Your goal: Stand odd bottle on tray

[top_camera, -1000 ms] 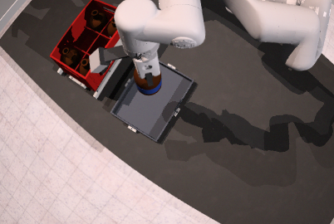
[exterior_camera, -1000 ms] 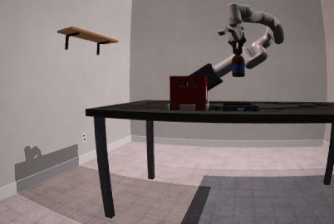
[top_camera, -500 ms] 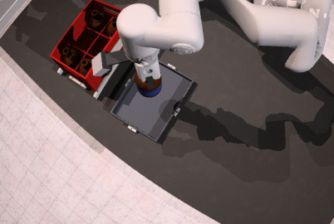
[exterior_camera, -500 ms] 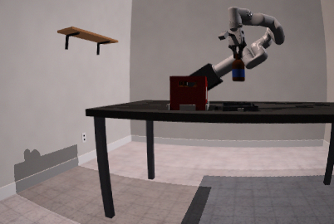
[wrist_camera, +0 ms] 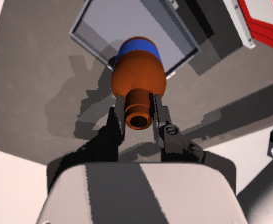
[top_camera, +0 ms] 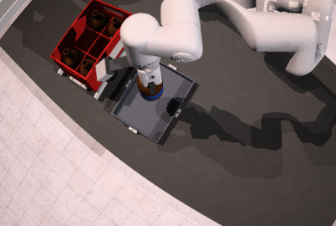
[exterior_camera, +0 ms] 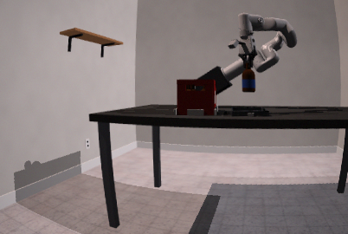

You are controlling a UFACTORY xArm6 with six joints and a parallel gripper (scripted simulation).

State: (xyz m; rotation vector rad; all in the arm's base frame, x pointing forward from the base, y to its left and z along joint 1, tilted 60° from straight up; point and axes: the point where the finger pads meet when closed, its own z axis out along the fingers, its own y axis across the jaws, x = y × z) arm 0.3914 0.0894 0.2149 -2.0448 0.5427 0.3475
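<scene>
Now: hand 25 cm above the dark flat tray. From my hand the other things lie so: red crate (2 cm ahead, 28 cm to the right, 18 cm below).
</scene>
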